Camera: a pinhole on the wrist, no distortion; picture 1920 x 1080 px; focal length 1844.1 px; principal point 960.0 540.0 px. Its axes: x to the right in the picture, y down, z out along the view. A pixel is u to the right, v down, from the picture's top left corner.
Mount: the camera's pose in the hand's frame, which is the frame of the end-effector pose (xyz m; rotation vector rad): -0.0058 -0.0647 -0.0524 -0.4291 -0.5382 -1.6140
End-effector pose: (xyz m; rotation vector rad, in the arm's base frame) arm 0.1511 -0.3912 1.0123 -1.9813 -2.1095 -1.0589
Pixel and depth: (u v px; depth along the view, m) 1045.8 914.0 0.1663
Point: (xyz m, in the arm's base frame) 0.2039 -0.3282 0.9624
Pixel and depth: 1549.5 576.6 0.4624
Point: 0.3922 -0.2128 0.7193
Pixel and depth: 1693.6 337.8 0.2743
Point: 0.2589 -0.3235 0.8109
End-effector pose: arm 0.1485 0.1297 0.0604 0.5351 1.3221 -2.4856
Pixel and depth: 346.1 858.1 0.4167
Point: 0.1621 -0.2096 -0.0653
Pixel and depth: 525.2 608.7 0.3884
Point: 0.1967 -0.1764 -0.0018
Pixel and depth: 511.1 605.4 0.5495
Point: 0.2237 -0.3361 -0.0409
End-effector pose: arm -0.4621 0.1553 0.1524 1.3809 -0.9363 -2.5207
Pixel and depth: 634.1 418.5 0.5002
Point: -0.7313 0.0747 0.4741
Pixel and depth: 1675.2 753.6 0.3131
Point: -0.6874 0.2696 0.2645
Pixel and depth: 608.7 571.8 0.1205
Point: -0.4897 0.1542 0.1825
